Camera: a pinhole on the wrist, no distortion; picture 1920 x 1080 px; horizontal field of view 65.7 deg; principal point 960.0 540.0 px. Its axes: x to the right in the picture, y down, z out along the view. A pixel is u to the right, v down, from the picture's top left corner.
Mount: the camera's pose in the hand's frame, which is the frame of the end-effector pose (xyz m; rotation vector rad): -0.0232 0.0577 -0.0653 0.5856 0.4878 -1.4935
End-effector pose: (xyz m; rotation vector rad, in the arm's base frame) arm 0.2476 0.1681 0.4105 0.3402 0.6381 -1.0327
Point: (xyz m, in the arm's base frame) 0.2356 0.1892 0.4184
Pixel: 1138 606
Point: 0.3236 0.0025 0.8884
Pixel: 87 218
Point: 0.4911 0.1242 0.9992
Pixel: outside the picture
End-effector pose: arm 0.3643 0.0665 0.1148 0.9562 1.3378 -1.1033
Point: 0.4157 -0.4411 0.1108
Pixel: 217 791
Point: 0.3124 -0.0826 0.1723
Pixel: 888 491
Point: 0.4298 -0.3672 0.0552
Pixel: 144 990
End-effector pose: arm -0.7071 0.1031 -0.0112 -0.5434 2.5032 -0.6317
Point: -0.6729 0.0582 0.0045
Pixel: 1301 741
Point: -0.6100 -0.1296 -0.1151
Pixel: 945 1038
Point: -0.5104 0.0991 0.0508
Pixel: outside the picture
